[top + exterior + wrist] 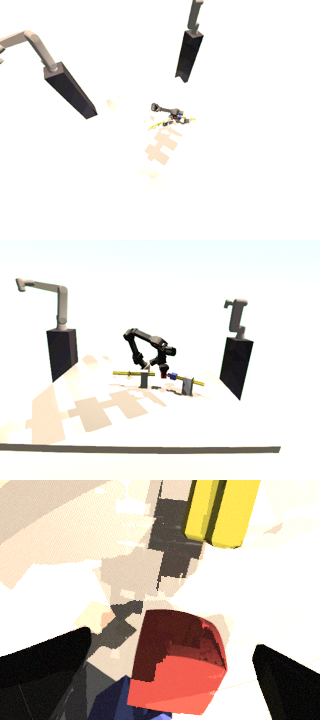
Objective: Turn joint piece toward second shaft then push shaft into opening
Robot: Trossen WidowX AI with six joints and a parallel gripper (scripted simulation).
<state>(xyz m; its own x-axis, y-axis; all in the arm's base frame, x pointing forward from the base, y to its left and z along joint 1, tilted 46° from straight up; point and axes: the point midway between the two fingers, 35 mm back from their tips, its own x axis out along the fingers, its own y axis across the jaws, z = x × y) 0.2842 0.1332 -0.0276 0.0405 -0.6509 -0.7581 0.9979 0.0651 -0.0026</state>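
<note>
Right now the red joint piece is 10 mm to the left of my gripper tip.
</note>
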